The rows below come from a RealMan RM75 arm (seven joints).
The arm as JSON. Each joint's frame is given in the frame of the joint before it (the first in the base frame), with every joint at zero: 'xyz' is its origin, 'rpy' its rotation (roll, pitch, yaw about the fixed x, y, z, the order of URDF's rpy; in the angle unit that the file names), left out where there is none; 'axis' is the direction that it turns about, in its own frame. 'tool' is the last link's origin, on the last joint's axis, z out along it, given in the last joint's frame.
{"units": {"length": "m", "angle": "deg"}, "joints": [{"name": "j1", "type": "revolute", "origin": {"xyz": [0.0, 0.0, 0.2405]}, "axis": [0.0, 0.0, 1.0]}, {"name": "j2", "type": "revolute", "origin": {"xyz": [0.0, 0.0, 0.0]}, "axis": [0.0, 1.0, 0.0]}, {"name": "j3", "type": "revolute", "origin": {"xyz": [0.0, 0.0, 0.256]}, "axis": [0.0, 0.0, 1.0]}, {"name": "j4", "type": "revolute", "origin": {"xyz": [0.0, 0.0, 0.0]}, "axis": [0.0, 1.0, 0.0]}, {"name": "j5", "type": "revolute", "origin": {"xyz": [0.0, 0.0, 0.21]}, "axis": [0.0, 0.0, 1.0]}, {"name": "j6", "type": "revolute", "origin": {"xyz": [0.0, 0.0, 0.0]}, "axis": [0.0, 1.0, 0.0]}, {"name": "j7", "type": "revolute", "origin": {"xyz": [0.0, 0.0, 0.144]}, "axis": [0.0, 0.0, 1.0]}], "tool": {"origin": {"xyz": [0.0, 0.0, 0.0]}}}
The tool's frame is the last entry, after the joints.
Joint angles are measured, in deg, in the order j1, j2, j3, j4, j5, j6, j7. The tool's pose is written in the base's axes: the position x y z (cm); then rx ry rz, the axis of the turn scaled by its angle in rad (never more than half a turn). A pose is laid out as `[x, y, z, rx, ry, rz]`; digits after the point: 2 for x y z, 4 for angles.
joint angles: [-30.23 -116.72 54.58 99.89 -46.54 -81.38 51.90]
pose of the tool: [-13.31, 37.79, 15.15, -2.2830, -0.3966, -0.1588]
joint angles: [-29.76 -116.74 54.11 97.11 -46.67 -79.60 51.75]
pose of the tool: [-14.54, 38.25, 14.94, -2.2676, -0.4565, -0.1727]
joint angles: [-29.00 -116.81 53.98 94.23 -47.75 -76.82 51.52]
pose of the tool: [-15.66, 38.70, 14.65, -2.2457, -0.5141, -0.2087]
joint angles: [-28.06 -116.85 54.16 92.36 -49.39 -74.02 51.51]
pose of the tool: [-16.40, 38.97, 14.51, -2.2217, -0.5478, -0.2505]
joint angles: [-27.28 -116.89 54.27 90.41 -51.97 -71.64 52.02]
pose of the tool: [-16.91, 39.17, 14.28, -2.2084, -0.5734, -0.3045]
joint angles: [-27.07 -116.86 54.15 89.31 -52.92 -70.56 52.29]
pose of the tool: [-17.24, 39.32, 14.23, -2.1989, -0.5879, -0.3251]
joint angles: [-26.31 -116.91 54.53 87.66 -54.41 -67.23 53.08]
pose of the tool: [-17.86, 39.66, 14.21, -2.1638, -0.5990, -0.3573]
